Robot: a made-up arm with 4 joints.
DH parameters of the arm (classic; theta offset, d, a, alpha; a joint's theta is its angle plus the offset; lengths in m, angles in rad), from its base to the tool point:
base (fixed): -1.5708 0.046 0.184 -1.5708
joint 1: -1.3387 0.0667 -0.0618 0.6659
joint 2: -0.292 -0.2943 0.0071 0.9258
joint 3: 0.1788 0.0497 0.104 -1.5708
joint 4: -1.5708 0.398 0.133 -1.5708
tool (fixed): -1.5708 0.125 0 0
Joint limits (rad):
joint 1: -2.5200..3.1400
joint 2: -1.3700..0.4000
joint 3: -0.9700..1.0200
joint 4: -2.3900..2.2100
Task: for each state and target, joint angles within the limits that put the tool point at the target. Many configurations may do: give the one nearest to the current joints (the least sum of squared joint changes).
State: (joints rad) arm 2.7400 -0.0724 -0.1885 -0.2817
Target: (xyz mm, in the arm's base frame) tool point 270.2 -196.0 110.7
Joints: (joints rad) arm 2.4643 -0.0213 0.3221 -0.2908
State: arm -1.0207 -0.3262 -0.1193 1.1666
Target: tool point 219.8 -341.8 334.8
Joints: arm -0.6119 0.3510 -0.2738 1.5075
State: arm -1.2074 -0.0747 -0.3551 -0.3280
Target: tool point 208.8 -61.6 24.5
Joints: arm -1.1909 -0.0247 -0.1184 -0.4793
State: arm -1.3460 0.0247 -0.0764 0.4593
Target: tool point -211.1 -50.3 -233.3
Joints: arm -1.7953 -0.8441 -0.7226 0.2893
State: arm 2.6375 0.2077 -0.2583 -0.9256
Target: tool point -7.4 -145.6 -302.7
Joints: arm 3.1261 0.3041 -0.9700 -0.3844
